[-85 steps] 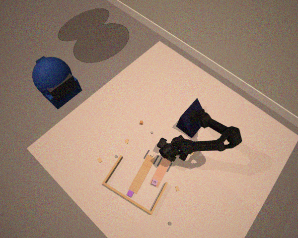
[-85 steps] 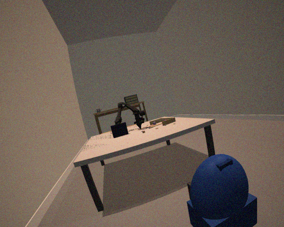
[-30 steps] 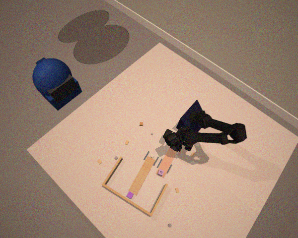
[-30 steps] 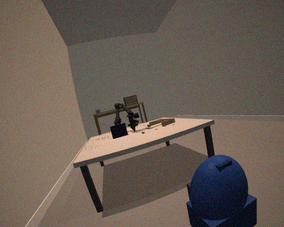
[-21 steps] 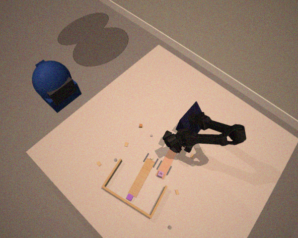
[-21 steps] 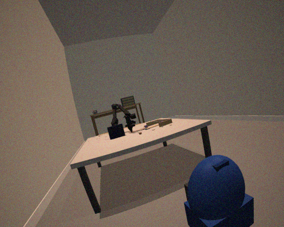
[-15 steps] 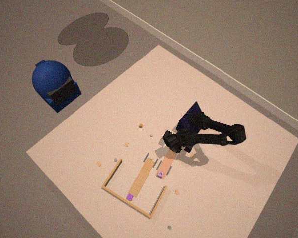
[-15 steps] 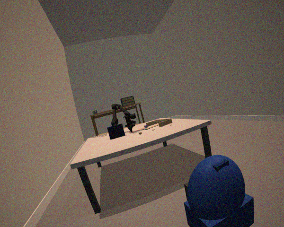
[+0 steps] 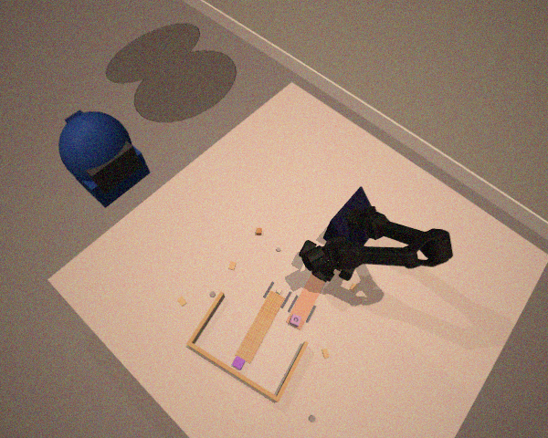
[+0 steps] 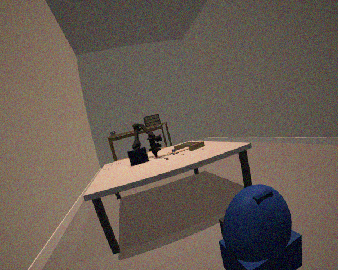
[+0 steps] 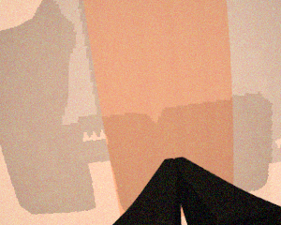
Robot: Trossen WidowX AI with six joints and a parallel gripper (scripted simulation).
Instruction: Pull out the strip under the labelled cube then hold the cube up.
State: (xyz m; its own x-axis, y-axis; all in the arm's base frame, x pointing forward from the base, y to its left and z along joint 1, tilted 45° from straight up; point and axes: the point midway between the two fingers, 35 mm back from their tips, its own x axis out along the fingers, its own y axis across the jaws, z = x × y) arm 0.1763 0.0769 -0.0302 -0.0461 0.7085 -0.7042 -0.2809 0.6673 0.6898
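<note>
Now: gripper tip 10 cm short of the salmon strip and 3 cm to the right of it.
</note>
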